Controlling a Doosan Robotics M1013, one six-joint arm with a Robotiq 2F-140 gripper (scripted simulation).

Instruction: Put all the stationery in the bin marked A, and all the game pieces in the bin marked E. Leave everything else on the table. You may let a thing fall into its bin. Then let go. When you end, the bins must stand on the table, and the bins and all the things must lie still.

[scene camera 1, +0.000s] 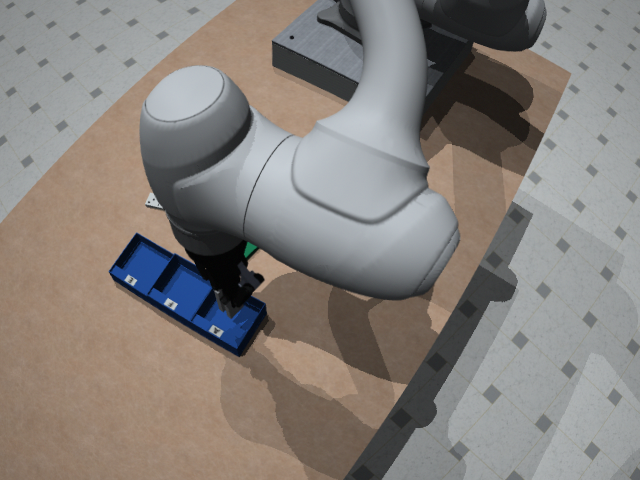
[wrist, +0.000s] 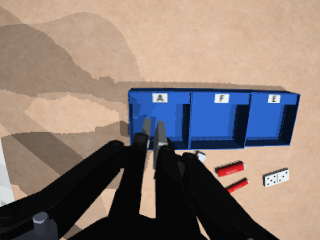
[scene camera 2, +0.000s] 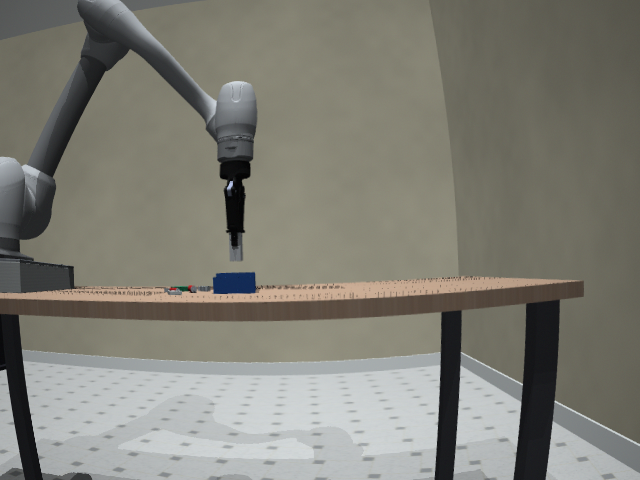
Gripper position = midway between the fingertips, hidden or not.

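Note:
Scene camera 1: the gripper (scene camera 1: 231, 307), a blue three-compartment bin (scene camera 1: 180, 280). Wrist view: the blue three-compartment bin (wrist: 219, 118), the gripper (wrist: 152, 130). Scene camera 2: the gripper (scene camera 2: 236, 261).

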